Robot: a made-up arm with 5 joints.
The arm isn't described. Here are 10 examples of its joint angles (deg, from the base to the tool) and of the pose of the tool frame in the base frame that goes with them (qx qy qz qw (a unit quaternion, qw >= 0); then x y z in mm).
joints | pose
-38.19 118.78 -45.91 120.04 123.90 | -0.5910 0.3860 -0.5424 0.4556 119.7 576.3 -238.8
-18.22 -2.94 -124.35 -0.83 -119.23 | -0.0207 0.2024 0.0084 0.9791 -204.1 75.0 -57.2
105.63 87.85 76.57 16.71 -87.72 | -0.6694 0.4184 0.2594 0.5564 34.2 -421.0 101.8
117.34 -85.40 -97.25 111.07 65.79 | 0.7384 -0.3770 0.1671 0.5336 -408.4 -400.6 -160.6
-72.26 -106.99 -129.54 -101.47 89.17 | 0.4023 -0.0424 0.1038 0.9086 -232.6 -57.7 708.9
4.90 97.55 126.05 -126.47 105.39 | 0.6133 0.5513 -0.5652 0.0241 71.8 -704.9 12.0
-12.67 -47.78 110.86 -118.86 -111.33 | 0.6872 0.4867 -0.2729 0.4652 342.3 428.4 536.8
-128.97 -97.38 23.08 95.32 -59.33 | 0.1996 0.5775 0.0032 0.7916 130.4 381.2 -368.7
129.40 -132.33 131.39 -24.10 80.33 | 0.6103 0.5209 0.5789 0.1454 540.6 266.6 99.5
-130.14 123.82 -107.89 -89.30 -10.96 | 0.7888 0.3681 0.0934 0.4832 462.4 112.8 281.3
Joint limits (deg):
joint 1: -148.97..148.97
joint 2: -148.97..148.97
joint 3: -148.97..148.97
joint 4: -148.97..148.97
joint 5: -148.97..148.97
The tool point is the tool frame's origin. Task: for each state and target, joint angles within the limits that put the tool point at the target. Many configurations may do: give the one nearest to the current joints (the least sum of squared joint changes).
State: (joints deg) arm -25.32 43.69 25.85 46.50 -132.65
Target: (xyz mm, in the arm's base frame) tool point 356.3 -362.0 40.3
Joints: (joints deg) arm -32.40 46.81 19.64 60.50 -143.91
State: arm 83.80 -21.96 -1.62 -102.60 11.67
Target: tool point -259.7 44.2 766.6
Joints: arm 118.22 -24.02 33.69 -124.94 21.85
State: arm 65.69 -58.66 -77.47 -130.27 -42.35
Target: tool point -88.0 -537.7 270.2
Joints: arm 64.40 -87.65 -35.61 -148.97 7.48
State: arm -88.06 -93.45 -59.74 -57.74 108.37
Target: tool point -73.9 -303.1 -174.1
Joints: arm -76.94 -87.85 -54.16 -35.86 121.26
